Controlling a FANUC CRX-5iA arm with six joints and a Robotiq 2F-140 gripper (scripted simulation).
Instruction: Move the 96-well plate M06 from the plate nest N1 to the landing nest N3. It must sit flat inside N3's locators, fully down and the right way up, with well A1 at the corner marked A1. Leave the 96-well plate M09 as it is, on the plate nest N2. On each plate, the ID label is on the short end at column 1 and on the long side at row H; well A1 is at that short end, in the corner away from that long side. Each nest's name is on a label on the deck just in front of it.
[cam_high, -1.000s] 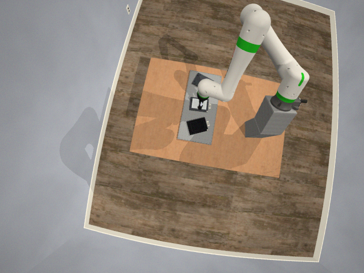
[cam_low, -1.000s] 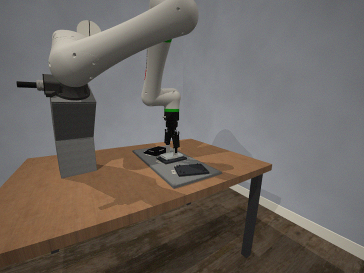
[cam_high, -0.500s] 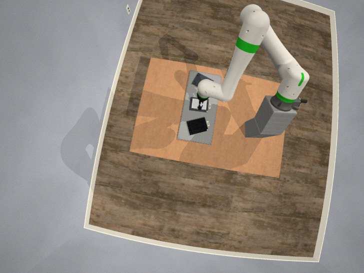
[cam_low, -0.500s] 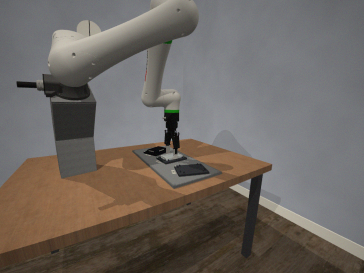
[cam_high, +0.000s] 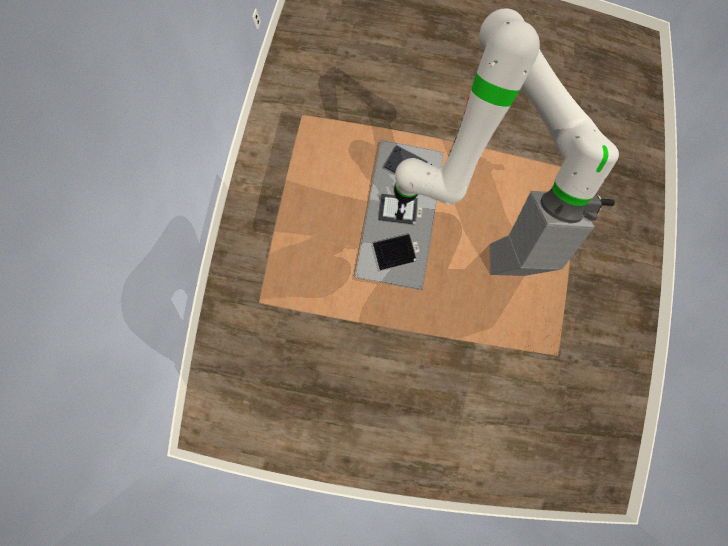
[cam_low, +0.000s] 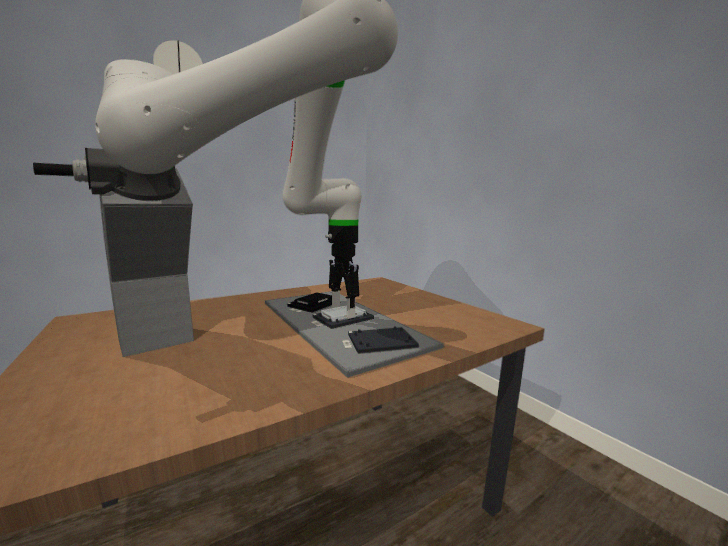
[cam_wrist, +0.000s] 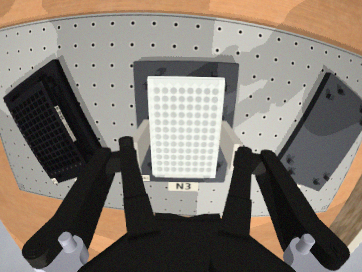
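My gripper is now 20 mm above the white 96-well plate M06. The rest, counted from my hand: dark landing nest N3: 40 mm below; then black 96-well plate M09: 190 mm to the left, 20 mm below, 10 mm ahead; then N3 label: 100 mm behind, 40 mm below, 10 mm to the left.
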